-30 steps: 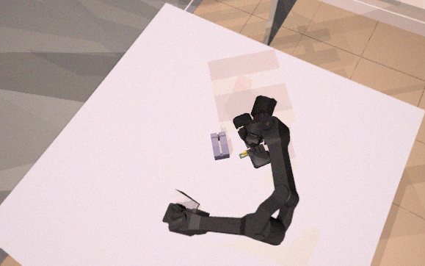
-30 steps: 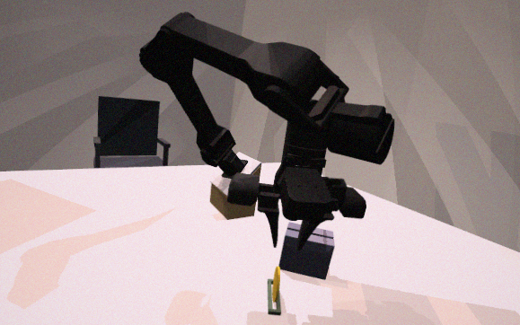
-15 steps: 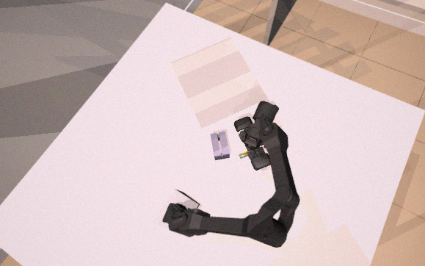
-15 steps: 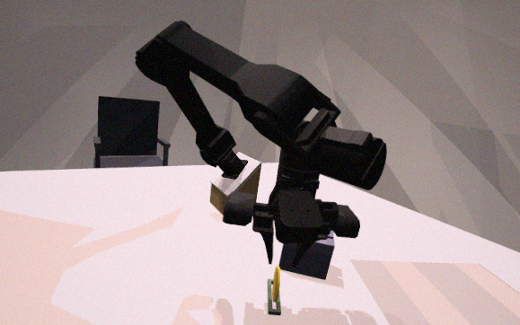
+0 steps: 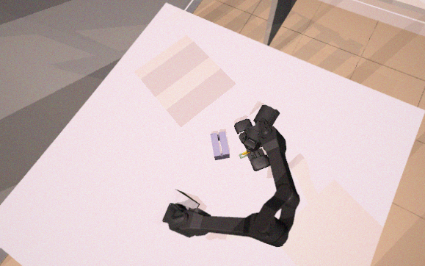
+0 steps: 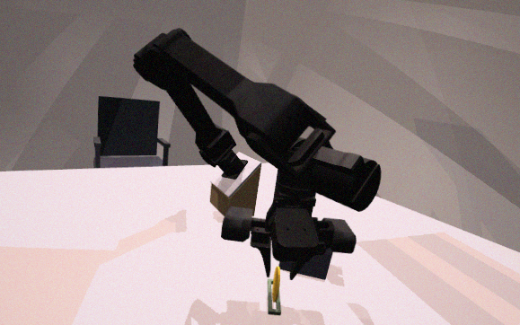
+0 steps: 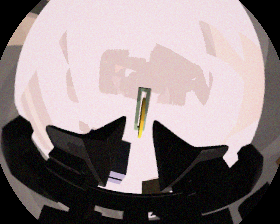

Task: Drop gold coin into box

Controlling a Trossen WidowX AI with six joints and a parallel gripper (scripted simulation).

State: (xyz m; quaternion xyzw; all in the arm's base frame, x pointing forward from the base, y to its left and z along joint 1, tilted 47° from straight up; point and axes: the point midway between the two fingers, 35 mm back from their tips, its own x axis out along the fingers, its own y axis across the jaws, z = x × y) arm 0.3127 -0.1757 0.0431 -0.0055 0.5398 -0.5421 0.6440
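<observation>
My gripper tip is now 2 cm above the gold coin.
</observation>
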